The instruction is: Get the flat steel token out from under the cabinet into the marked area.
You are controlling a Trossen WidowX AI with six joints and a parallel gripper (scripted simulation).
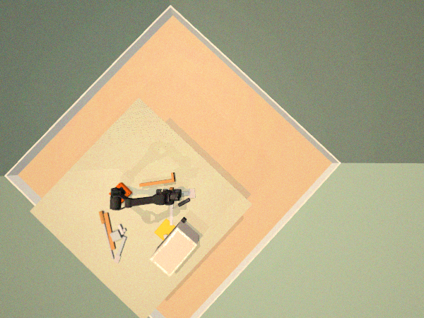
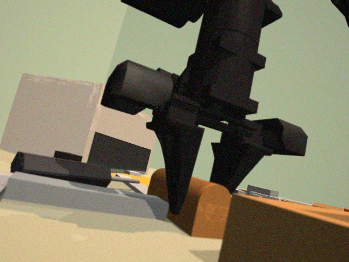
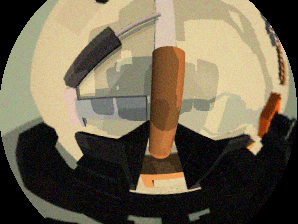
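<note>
The dark screwdriver is 130 mm ahead of my gripper tip and 10 mm to the right of it. The rest, counted from my gripper tip: token (270 mm to the right, 260 mm ahead); orange stick (600 mm to the right, 60 mm behind).
</note>
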